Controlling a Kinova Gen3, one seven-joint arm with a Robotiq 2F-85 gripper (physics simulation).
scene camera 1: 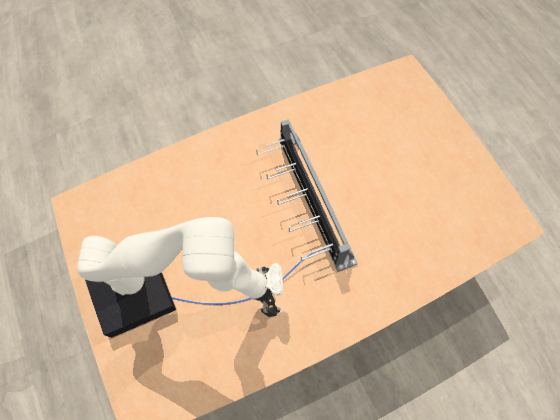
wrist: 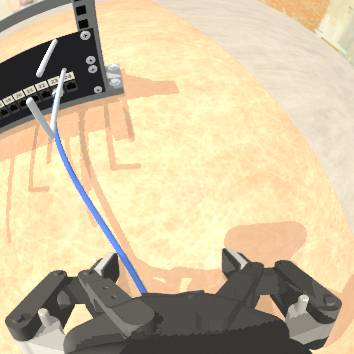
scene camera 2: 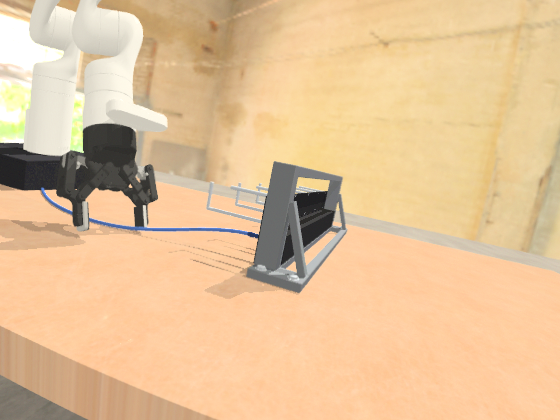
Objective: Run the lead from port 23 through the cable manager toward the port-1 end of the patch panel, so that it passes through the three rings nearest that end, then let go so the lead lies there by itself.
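The blue lead [scene camera 1: 215,303] [scene camera 2: 170,229] [wrist: 90,202] is plugged in at port 23 of the black patch panel [scene camera 1: 311,192] [wrist: 25,65] and runs in a loose curve toward the robot's base. My gripper [scene camera 1: 267,292] [scene camera 2: 112,226] [wrist: 169,262] is open, pointing down low over the table. In the wrist view the lead crosses between its fingertips, nearer the left one; it is not gripped. The cable manager's thin metal rings stick out from the panel front. The ring nearest port 23 [scene camera 1: 317,254] [scene camera 2: 235,215] [wrist: 59,102] overlaps the lead; whether the lead passes inside it is unclear.
The grey rack frame [scene camera 2: 272,215] [wrist: 96,47] stands on the wooden table [scene camera 1: 400,150] [scene camera 2: 400,325], its port-1 end at the top in scene camera 1. The arm's black base [scene camera 1: 162,300] [scene camera 2: 35,172] stands at the other side, where the lead's far part reaches.
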